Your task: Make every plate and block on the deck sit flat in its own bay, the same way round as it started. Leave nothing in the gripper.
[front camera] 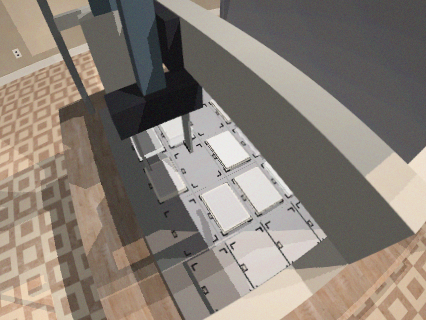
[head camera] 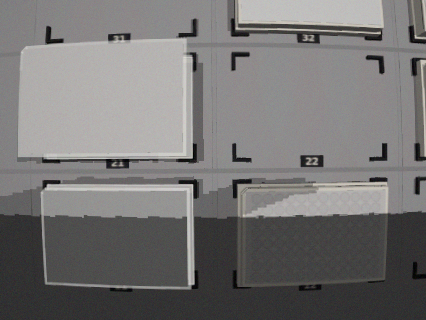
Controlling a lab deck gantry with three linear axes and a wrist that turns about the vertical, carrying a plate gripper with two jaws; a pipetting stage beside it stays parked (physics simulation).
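Frame: origin at the robot's base, x ahead, y left, z up, level; metres.
Seen in the pictures: gripper, fingertip midpoint: (front camera: pixel 168 156); robot's base, origin of the base link: (head camera: pixel 51 279).
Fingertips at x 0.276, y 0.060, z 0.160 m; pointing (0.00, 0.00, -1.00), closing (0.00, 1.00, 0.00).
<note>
Pixels of each thing's middle, then the offset from my fingertips to it. "spot": a spot on its surface instead.
- stack, body centre: (head camera: pixel 108 103) (front camera: pixel 174 126) 0.090 m left, 0.212 m back, 0.139 m down
- low clear-topped plate, body centre: (head camera: pixel 116 236) (front camera: pixel 145 141) 0.017 m right, 0.212 m back, 0.153 m down
- welled plate, body centre: (head camera: pixel 314 234) (front camera: pixel 164 178) 0.017 m right, 0.048 m back, 0.153 m down
- bay 32, surface spot: (head camera: pixel 310 12) (front camera: pixel 218 151) spot: 0.167 m left, 0.050 m back, 0.145 m down
- bay 23, surface spot: (front camera: pixel 225 207) spot: 0.088 m left, 0.120 m ahead, 0.145 m down
- bay 33, surface spot: (front camera: pixel 257 190) spot: 0.191 m left, 0.121 m ahead, 0.145 m down
- Bay 22, surface spot: (head camera: pixel 308 107) spot: 0.090 m left, 0.050 m back, 0.160 m down
My gripper (front camera: pixel 169 159) is open, its two jaws apart with nothing between them, above the deck's far left part; it does not show in the head view. A pale block or stack (front camera: pixel 172 129) (head camera: pixel 102 100) in bay 21 stands tall, its top overhanging up and left in the head view. A low clear-topped plate (front camera: pixel 155 142) (head camera: pixel 117 240) lies in bay 11. A welled plate (front camera: pixel 170 182) (head camera: pixel 312 240) lies in bay 12. White plates also lie in bay 32 (front camera: pixel 227 150) (head camera: pixel 310 12), bay 23 (front camera: pixel 225 207) and bay 33 (front camera: pixel 257 190).
Bay 22 (head camera: pixel 308 107) shows bare corner marks. Bay 31's lower marks also show. The large grey beam (front camera: pixel 280 115) crosses the front view and hides the deck's right side, where slivers of further plates show. A slanted post (front camera: pixel 67 60) stands at the back left.
</note>
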